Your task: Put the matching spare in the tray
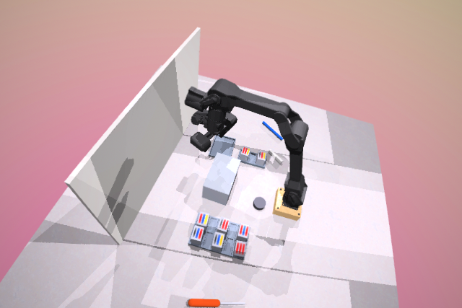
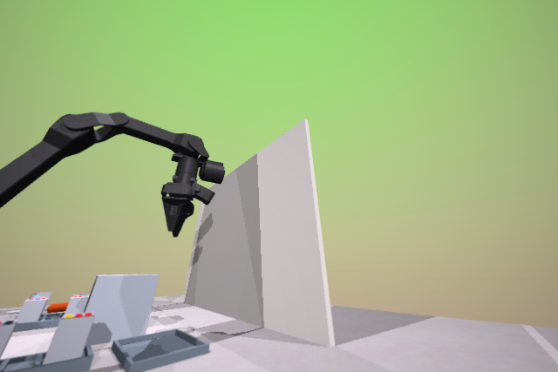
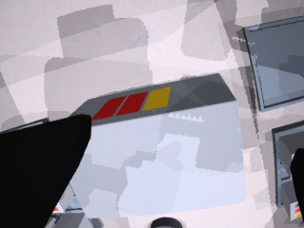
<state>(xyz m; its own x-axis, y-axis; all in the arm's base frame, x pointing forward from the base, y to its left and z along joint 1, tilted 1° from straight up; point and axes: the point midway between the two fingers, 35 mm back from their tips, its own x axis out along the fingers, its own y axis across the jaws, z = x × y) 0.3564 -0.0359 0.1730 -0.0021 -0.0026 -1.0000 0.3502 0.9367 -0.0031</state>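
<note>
Right now my gripper tip is 140 mm above the grey spare block, 120 mm to the left of it and 120 mm past it. The rest, counted from my gripper tip: mounted unit (130 mm below, 70 mm behind, 60 mm to the left); then grey wall panel (190 mm ahead, 50 mm to the left, 40 mm above); then tray (180 mm below, 130 mm to the right, 10 mm behind).
</note>
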